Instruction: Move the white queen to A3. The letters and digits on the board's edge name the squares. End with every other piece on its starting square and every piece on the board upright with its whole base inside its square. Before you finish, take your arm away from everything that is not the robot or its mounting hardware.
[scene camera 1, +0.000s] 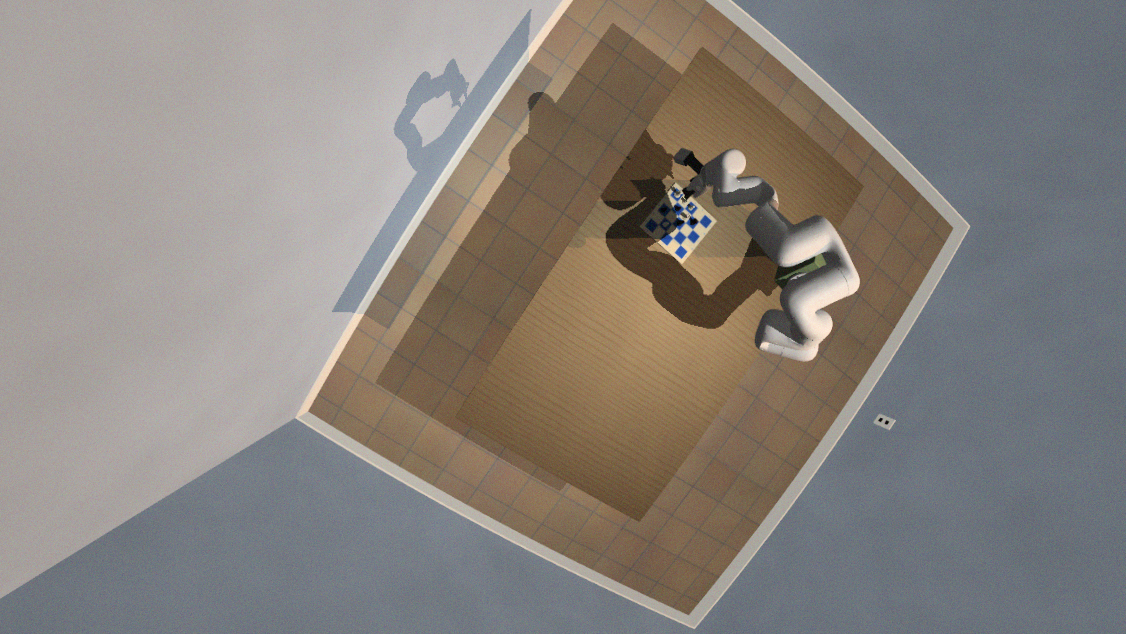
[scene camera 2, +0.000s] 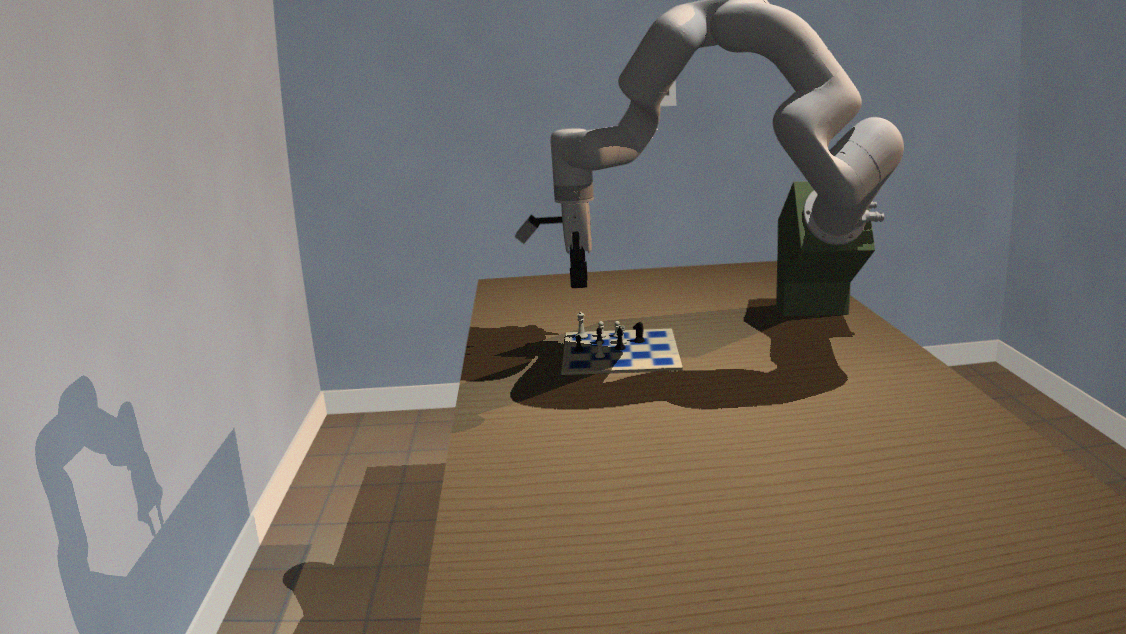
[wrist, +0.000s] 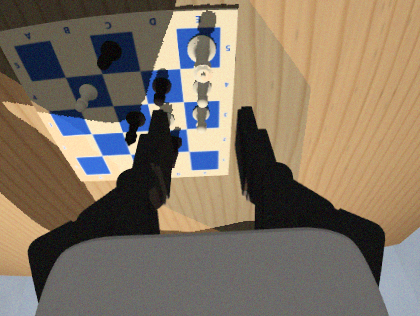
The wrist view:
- gripper: 203, 128
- chessboard: 52, 60
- white queen: 201, 47
